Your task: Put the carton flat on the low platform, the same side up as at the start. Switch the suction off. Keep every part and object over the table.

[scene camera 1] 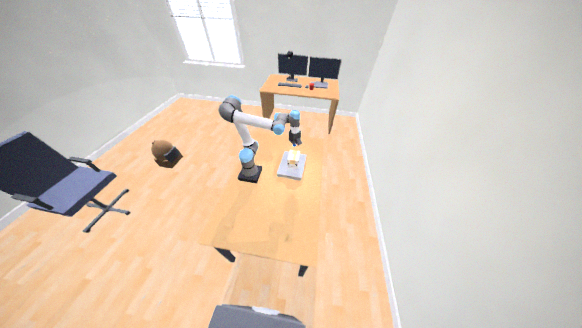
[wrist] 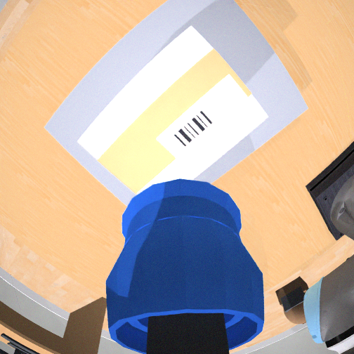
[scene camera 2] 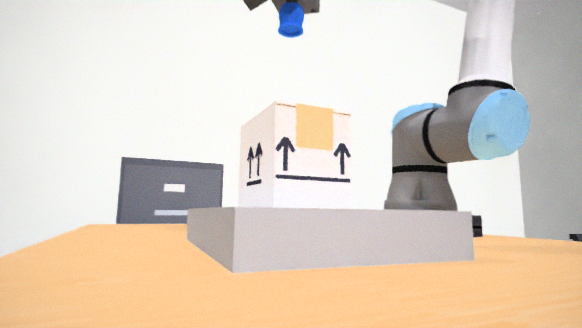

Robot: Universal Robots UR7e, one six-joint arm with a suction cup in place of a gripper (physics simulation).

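Seen in the pictures: hand, tool point: (scene camera 1: 294, 145) (scene camera 2: 290, 30); arm's base, link origin: (scene camera 1: 249, 170).
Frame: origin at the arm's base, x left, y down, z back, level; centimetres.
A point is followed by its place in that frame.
Observation:
The white carton (scene camera 1: 293, 159) {x 8.0, y -11.9, z -40.5 cm} (scene camera 2: 312, 162) {x 20.3, y -5.3, z -41.4 cm} (wrist: 145, 92) sits flat on the low grey platform (scene camera 1: 285, 173) {x 0.2, y -0.1, z -34.0 cm} (scene camera 2: 350, 240) {x 29.5, y 2.6, z -43.7 cm} (wrist: 65, 127). Its printed arrows point up, and the yellow tape and the barcode label are on its top face. It lies within the platform's edges in the wrist view. My gripper, a blue suction cup (scene camera 1: 294, 145) (scene camera 2: 291, 34) (wrist: 181, 192), is open and holds nothing. It hangs above the carton, with a clear gap between the cup and the carton's top in scene camera 2.
The arm's base (scene camera 1: 250, 174) {x -6.7, y -3.0, z -2.8 cm} (scene camera 2: 420, 192) {x 4.1, y -4.1, z -4.3 cm} stands on the wooden table (scene camera 1: 270, 215) {x -40.1, y 4.7, z -26.3 cm} (scene camera 2: 125, 280) {x 27.6, y 4.7, z -60.4 cm} beside the platform. A dark grey cabinet (scene camera 2: 170, 172) shows behind the table. A desk (scene camera 1: 300, 92) with two monitors, a chair (scene camera 1: 75, 187) and a brown backpack (scene camera 1: 162, 150) stand away from the table.

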